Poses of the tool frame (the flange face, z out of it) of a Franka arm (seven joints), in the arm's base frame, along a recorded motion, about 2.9 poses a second.
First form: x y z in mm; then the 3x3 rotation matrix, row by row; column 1 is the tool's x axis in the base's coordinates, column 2 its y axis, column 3 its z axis. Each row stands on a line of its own.
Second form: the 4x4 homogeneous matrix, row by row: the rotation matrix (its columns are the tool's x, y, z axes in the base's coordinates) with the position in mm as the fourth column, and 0 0 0 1 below. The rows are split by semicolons. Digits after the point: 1 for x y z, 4 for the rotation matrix.
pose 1, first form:
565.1 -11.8 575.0
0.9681 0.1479 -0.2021
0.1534 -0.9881 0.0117
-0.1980 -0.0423 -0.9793
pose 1, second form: 0.9681 0.1479 -0.2021 565.1; 0.1534 -0.9881 0.0117 -11.8; -0.1980 -0.0423 -0.9793 575.0; 0 0 0 1
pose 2, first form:
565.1 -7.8 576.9
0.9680 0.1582 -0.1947
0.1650 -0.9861 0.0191
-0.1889 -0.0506 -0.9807
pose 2, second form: 0.9680 0.1582 -0.1947 565.1; 0.1650 -0.9861 0.0191 -7.8; -0.1889 -0.0506 -0.9807 576.9; 0 0 0 1
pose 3, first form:
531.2 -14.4 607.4
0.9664 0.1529 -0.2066
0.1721 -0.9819 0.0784
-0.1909 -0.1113 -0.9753
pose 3, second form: 0.9664 0.1529 -0.2066 531.2; 0.1721 -0.9819 0.0784 -14.4; -0.1909 -0.1113 -0.9753 607.4; 0 0 0 1
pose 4, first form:
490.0 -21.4 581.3
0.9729 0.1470 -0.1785
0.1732 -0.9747 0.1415
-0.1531 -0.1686 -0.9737
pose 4, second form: 0.9729 0.1470 -0.1785 490.0; 0.1732 -0.9747 0.1415 -21.4; -0.1531 -0.1686 -0.9737 581.3; 0 0 0 1
